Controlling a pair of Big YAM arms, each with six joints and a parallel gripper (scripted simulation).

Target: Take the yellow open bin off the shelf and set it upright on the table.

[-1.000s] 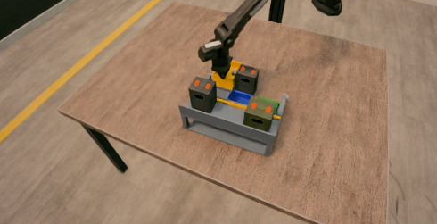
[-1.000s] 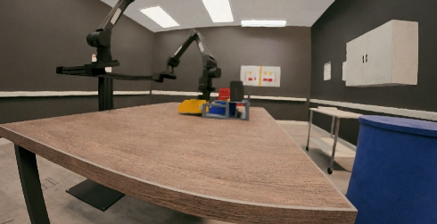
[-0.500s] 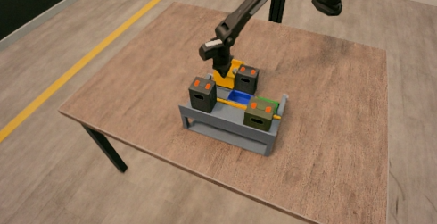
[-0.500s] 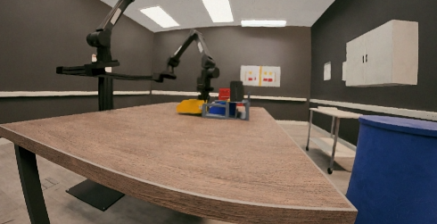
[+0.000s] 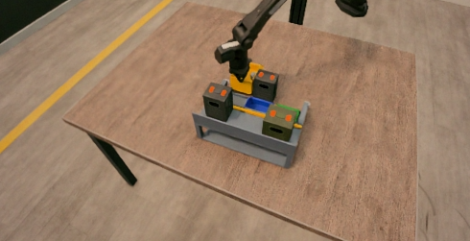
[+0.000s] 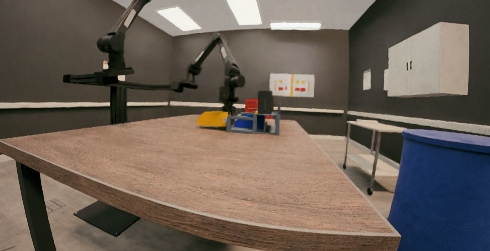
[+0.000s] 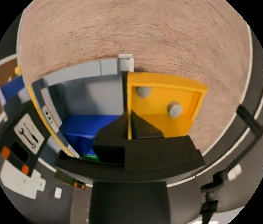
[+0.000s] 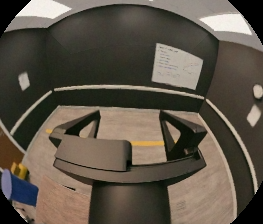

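Now: left hand 8 cm past the yellow open bin, 3 cm above it and 1 cm to the left of it. The rest, counted from my left hand: grey shelf 13 cm ahead, 12 cm to the left, 2 cm below; then dark lidded bin 10 cm to the left, 4 cm behind, 3 cm below.
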